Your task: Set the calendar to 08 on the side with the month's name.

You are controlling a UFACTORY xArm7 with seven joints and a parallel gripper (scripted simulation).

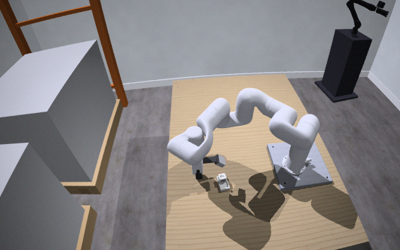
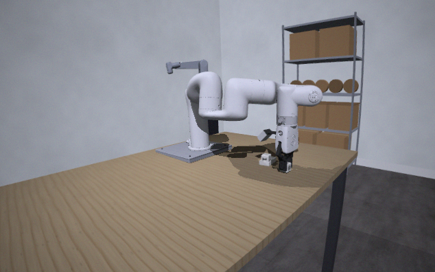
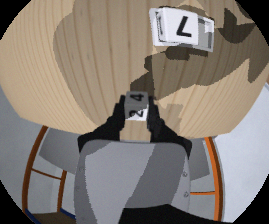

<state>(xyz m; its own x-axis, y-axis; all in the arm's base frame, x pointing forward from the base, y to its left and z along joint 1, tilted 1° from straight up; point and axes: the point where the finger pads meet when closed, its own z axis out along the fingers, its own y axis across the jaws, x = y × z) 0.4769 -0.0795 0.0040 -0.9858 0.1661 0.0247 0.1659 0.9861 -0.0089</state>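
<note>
Right now my hand is 10 mm above the white digit cube. From my hand the other things lie so: white tray: 100 mm behind, 70 mm to the left, 20 mm below.
</note>
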